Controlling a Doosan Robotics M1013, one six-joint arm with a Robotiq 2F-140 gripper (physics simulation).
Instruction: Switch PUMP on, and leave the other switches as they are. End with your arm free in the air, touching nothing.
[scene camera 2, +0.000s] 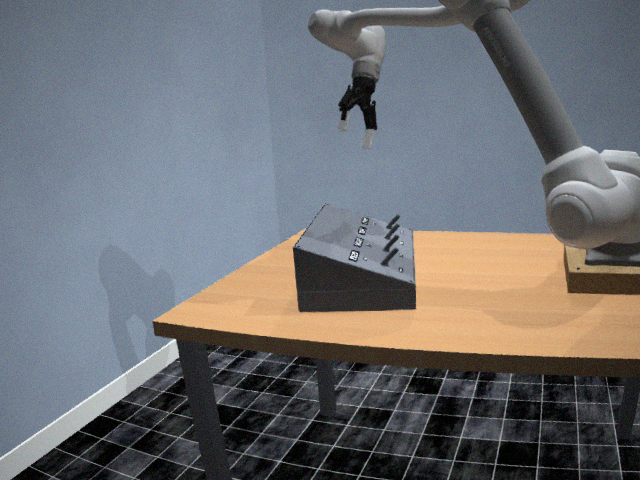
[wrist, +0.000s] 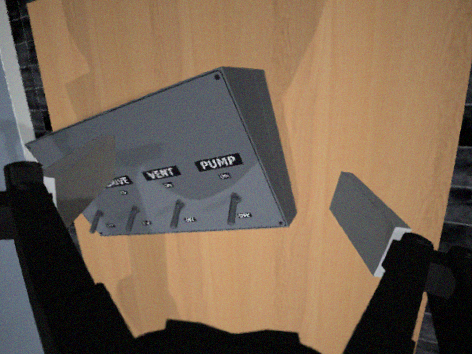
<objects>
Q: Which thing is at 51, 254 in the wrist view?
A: My gripper.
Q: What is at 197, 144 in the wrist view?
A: A grey sloped switch box.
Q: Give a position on a grey sloped switch box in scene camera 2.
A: At 339, 267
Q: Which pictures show my gripper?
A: Scene camera 2 and the wrist view: all of them.
</objects>
